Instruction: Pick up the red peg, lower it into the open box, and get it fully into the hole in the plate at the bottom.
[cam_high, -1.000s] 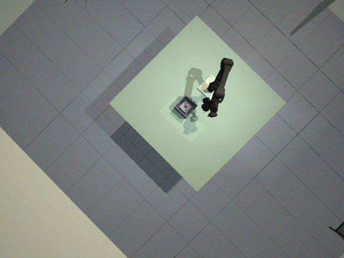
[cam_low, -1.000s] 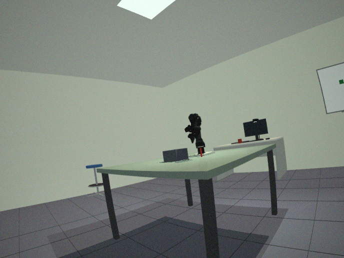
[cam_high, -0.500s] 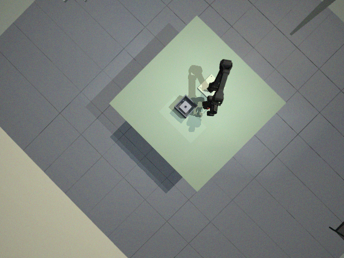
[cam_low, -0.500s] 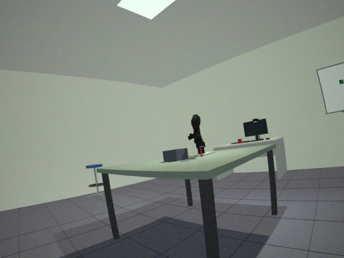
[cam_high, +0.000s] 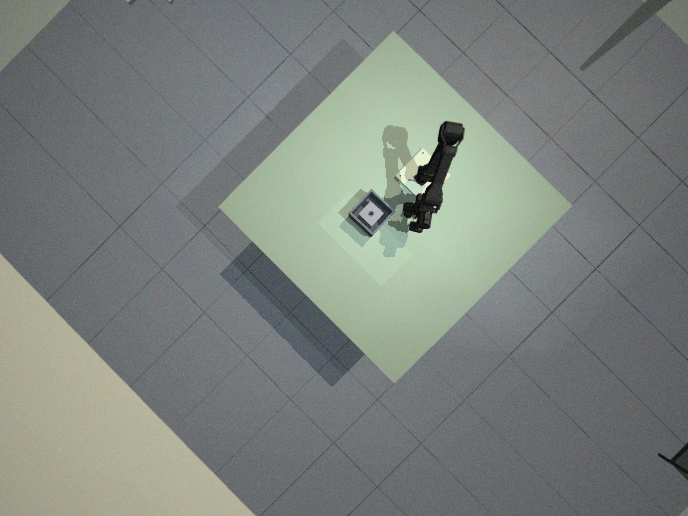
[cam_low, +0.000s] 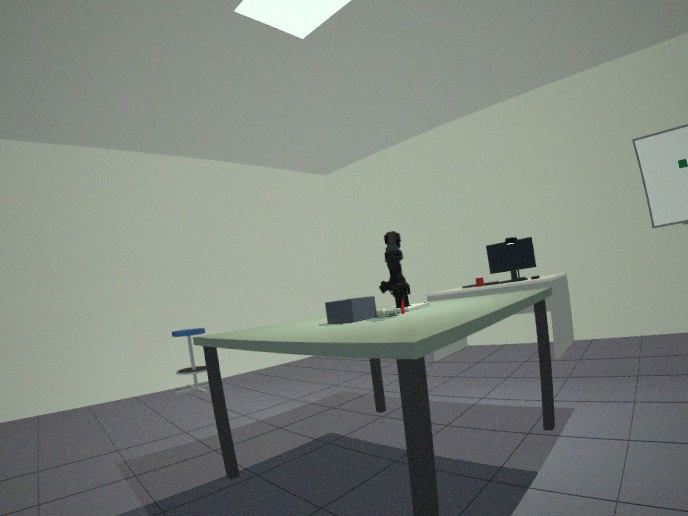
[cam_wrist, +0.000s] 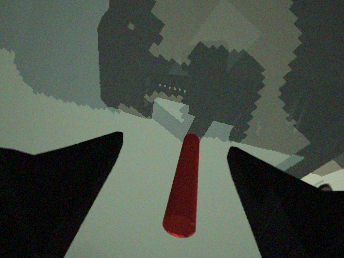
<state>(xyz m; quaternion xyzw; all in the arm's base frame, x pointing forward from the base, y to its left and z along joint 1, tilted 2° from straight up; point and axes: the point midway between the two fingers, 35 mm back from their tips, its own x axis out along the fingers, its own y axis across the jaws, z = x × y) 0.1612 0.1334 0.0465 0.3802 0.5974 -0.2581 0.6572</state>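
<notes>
My gripper tip is 20 mm below the red peg and 10 mm past it. The rest, counted from my gripper tip: grey box (160 mm to the right, 160 mm ahead).
</notes>
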